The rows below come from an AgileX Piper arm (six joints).
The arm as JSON. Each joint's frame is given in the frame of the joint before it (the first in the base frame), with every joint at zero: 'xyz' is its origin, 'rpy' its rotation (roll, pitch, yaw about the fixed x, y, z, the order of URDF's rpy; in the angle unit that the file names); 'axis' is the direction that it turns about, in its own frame. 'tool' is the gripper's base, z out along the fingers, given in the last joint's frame.
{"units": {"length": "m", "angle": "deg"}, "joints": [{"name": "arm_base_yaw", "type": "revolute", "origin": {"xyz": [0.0, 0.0, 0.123], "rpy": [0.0, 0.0, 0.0]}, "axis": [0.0, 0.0, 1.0]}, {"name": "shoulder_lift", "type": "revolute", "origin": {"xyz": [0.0, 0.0, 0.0], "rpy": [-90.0, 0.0, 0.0]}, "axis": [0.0, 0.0, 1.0]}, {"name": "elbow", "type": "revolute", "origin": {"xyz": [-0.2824, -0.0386, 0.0], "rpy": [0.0, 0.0, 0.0]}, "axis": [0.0, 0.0, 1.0]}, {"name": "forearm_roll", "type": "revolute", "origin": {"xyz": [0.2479, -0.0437, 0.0], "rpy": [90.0, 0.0, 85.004]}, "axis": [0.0, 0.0, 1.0]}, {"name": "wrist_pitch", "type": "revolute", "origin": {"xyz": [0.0, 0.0, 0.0], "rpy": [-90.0, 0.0, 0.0]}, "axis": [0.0, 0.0, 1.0]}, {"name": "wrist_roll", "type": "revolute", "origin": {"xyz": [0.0, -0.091, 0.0], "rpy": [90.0, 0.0, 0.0]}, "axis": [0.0, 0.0, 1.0]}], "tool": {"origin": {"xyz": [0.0, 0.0, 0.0], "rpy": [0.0, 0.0, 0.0]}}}
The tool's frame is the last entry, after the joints.
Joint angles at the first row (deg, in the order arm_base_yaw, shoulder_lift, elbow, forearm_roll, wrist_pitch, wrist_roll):
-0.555 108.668 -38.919 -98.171 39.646 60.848
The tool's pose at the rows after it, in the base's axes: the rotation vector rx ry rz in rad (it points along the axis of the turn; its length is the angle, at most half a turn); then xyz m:
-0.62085, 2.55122, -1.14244, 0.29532, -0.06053, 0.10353
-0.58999, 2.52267, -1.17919, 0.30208, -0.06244, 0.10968
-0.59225, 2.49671, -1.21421, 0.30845, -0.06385, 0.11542
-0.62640, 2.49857, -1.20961, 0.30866, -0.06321, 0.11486
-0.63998, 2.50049, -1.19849, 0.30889, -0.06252, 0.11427
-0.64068, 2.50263, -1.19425, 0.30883, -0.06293, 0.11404
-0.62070, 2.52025, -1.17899, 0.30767, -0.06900, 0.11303
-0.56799, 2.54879, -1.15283, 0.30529, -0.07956, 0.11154
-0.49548, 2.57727, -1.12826, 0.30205, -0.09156, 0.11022
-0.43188, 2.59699, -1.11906, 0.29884, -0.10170, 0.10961
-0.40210, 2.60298, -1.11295, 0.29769, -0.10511, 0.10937
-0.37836, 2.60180, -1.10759, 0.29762, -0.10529, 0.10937
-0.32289, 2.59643, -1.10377, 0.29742, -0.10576, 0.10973
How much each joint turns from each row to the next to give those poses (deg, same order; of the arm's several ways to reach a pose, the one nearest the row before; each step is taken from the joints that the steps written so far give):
0.000 0.085 -1.008 -0.001 0.161 -0.224
0.000 -0.001 -1.533 0.001 1.544 0.000
0.000 0.000 -1.467 0.000 1.152 -1.304
0.000 0.000 0.000 0.000 -0.550 -1.293
0.001 0.001 -0.001 0.001 -0.587 -0.389
-0.128 -0.002 0.001 0.001 -0.235 -0.064
-1.352 0.002 -0.001 -0.003 -1.015 0.002
-2.319 0.000 0.000 0.000 -1.549 0.684
-2.583 0.000 0.000 0.001 -1.405 1.189
-2.086 -0.001 0.002 0.000 -0.664 0.988
-0.718 0.000 -0.002 0.000 -0.271 0.681
-0.034 -0.001 0.002 0.000 0.000 0.980
0.000 0.000 -0.001 0.000 0.396 2.257

